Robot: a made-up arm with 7 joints. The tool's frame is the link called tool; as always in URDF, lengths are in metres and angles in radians. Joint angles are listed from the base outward.
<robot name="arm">
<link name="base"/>
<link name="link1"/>
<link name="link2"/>
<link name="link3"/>
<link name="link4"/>
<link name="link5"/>
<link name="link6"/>
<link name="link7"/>
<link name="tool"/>
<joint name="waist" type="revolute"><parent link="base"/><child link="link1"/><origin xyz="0.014 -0.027 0.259" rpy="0 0 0"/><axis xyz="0 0 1"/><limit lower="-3.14" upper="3.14"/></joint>
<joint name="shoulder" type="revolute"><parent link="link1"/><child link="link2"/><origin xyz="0.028 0.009 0.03" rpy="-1.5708 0 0"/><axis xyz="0 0 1"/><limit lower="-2.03" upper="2.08"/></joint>
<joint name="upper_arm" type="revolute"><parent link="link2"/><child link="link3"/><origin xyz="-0.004 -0.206 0.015" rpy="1.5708 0 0"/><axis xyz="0 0 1"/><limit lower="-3.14" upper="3.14"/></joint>
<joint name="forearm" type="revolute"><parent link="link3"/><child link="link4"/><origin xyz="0.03 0.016 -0.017" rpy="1.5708 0 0"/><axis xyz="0 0 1"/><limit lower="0.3" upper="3.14"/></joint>
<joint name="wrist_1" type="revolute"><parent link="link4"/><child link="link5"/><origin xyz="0.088 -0.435 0.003" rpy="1.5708 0 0"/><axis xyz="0 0 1"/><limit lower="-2.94" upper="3.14"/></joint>
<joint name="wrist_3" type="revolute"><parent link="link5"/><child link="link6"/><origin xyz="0.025 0.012 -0.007" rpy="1.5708 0 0"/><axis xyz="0 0 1"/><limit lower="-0.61" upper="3.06"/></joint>
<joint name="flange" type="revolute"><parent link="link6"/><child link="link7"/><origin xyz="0.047 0.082 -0.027" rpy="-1.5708 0 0"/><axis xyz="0 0 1"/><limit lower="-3.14" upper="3.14"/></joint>
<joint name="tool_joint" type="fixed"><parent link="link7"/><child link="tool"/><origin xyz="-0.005 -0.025 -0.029" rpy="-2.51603 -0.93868 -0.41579"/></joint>
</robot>
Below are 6 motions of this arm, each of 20 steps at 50 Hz.
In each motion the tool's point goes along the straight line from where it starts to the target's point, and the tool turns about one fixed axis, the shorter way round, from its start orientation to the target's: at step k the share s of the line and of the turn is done. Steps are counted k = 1, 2, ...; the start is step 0. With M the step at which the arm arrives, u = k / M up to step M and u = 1 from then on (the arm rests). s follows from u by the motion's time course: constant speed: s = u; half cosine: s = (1 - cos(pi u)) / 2; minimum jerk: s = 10 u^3 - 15 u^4 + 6 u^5.
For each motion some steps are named. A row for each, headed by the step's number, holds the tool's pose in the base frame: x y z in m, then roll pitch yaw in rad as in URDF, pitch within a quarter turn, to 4 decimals.
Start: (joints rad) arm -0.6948 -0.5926 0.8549 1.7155 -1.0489 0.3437 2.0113
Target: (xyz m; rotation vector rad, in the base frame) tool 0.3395 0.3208 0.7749 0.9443 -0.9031 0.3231
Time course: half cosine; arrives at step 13
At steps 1, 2, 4, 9, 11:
1: 0.3168 0.2939 0.7993 1.0560 -1.0657 -0.3378
2: 0.3178 0.2951 0.7982 1.0585 -1.0586 -0.3322
4: 0.3215 0.2994 0.7943 1.0682 -1.0320 -0.3116
9: 0.3345 0.3149 0.7802 1.1075 -0.9379 -0.2406
11: 0.3382 0.3192 0.7763 1.1196 -0.9119 -0.2213

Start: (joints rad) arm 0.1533 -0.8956 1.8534 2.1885 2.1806 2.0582 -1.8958
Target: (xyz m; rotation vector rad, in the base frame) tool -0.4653 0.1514 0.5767 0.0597 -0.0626 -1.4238
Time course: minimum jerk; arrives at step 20
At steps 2, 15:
2: -0.4875 0.2288 0.4656 -0.1241 -0.1472 -1.4456
15: -0.4676 0.1595 0.5651 0.0577 -0.0220 -1.4284

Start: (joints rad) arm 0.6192 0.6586 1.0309 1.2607 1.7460 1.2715 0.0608
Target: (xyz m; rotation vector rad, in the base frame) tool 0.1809 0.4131 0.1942 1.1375 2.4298 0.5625
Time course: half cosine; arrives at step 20
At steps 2, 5, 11, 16, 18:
2: -0.0275 0.5270 0.2331 2.8842 -0.0764 2.2013
5: -0.0014 0.5127 0.2283 2.8478 -0.0443 2.2071
11: 0.0908 0.4623 0.2110 2.7202 0.0704 2.2180
16: 0.1605 0.4242 0.1980 2.6235 0.1575 2.2166
18: 0.1757 0.4160 0.1952 2.6023 0.1764 2.2151

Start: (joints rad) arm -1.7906 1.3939 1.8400 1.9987 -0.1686 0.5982 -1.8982
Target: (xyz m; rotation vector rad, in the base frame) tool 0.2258 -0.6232 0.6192 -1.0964 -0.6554 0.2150
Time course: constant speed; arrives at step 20
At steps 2, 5, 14, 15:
2: 0.3270 -0.6114 0.4736 -0.7012 -0.3852 0.5739
5: 0.3101 -0.6134 0.4979 -0.7924 -0.3854 0.5673
14: 0.2595 -0.6193 0.5707 -1.0661 -0.3895 0.5480
15: 0.2539 -0.6199 0.5788 -1.0965 -0.3902 0.5460

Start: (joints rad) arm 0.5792 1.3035 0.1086 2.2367 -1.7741 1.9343 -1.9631
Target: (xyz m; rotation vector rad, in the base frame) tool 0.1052 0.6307 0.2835 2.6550 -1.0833 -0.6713
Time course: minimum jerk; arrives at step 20
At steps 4, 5, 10, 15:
4: 0.5105 0.3832 0.1809 2.5015 -0.0813 -1.7188
5: 0.4909 0.3951 0.1859 2.5052 -0.0568 -1.6791
10: 0.3203 0.4993 0.2290 2.5776 0.1458 -1.3272
15: 0.1497 0.6035 0.2722 2.7214 0.3092 -0.9459

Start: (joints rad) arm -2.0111 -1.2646 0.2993 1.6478 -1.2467 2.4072 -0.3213
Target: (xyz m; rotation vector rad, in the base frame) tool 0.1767 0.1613 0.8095 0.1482 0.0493 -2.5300
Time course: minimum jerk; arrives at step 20
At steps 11, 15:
11: 0.1821 0.1159 0.7982 -0.0960 0.1782 -2.6678
15: 0.1781 0.1497 0.8066 -0.0251 0.1342 -2.5673

